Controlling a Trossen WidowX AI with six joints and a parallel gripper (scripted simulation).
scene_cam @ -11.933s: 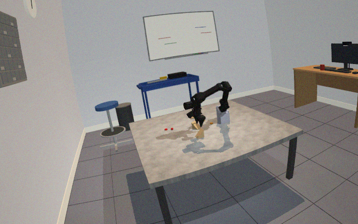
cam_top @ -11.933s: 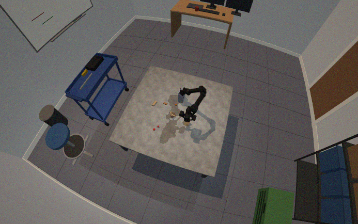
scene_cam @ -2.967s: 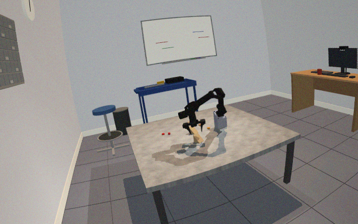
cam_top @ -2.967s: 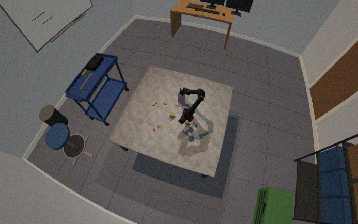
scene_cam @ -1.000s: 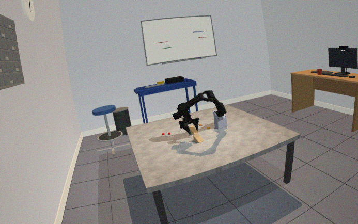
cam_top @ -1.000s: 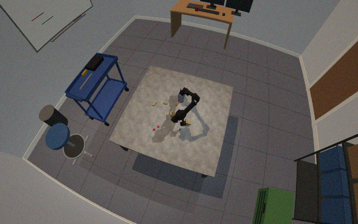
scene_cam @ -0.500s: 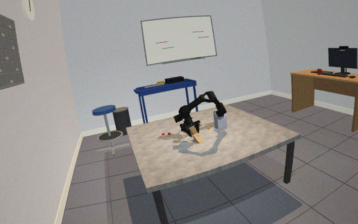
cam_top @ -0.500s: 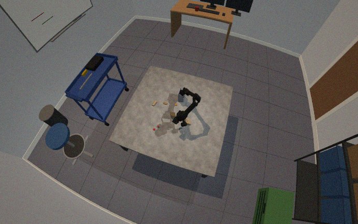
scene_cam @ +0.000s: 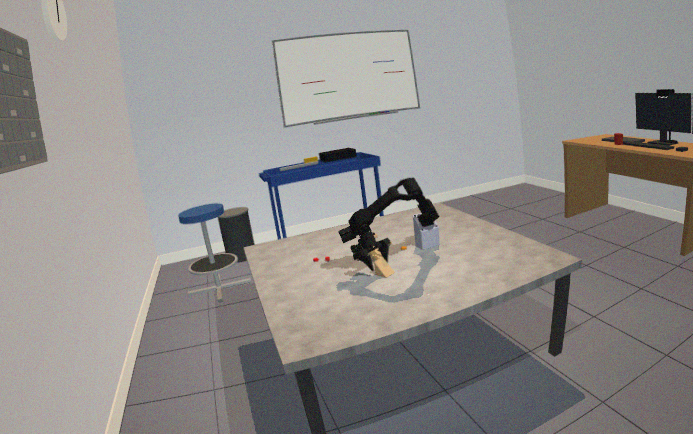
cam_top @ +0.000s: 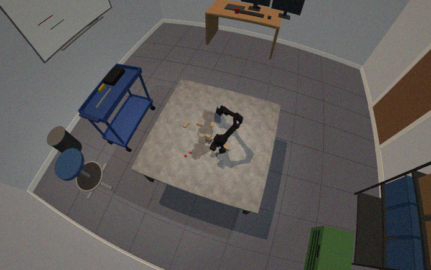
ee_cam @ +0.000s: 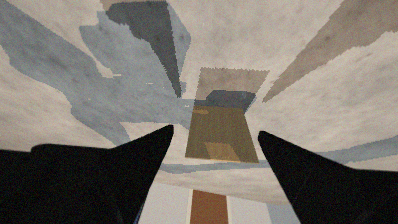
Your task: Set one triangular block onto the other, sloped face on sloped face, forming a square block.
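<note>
My gripper tip is 10 mm to the right of the tan triangular block, 10 mm past it and 10 mm above it. Round my gripper tip: tan bar (460 mm to the right, 160 mm behind, 20 mm below); orange thing (220 mm behind, 190 mm to the right, 30 mm below).
</note>
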